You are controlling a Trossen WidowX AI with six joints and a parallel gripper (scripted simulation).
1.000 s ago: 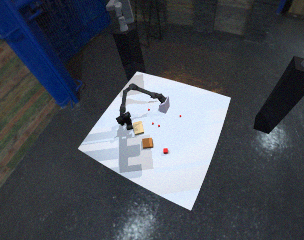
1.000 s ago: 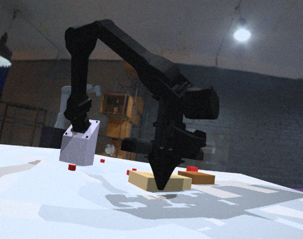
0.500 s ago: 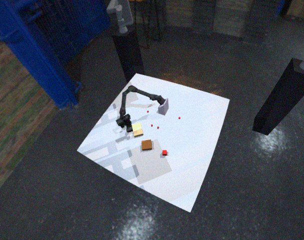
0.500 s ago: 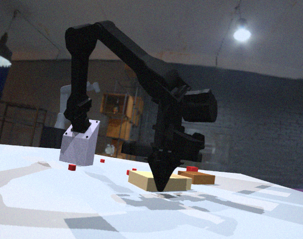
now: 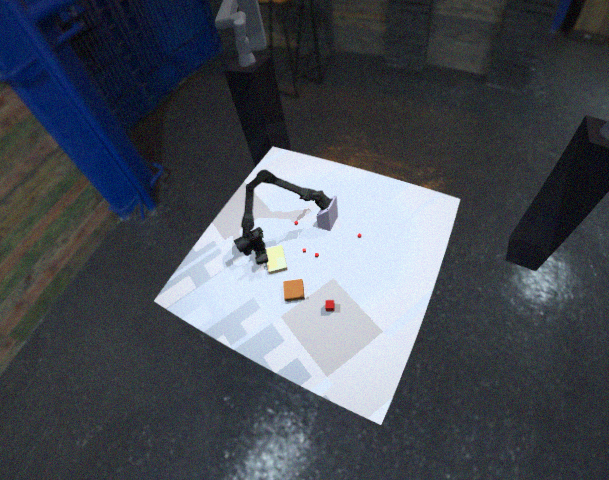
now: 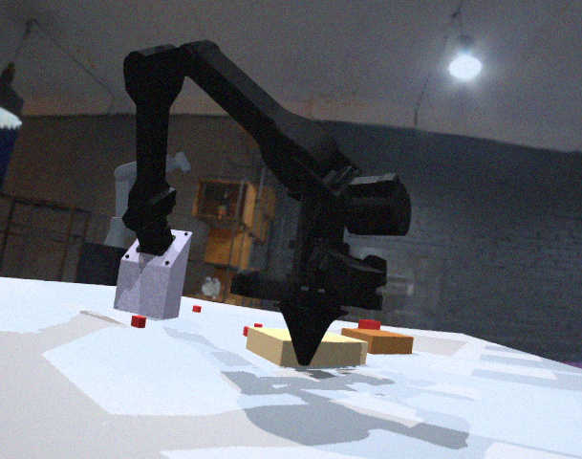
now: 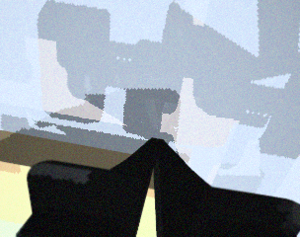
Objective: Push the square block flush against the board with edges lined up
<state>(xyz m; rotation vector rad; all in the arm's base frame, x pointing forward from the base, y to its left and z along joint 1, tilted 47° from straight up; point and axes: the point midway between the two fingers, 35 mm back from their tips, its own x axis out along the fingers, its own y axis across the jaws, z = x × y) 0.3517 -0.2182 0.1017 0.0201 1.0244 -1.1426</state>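
Now: gripper tip 80 mm to the right of the tan board and 10 mm below it. Round my gripper tip: orange square block 110 mm ahead, 250 mm to the left, 10 mm above.
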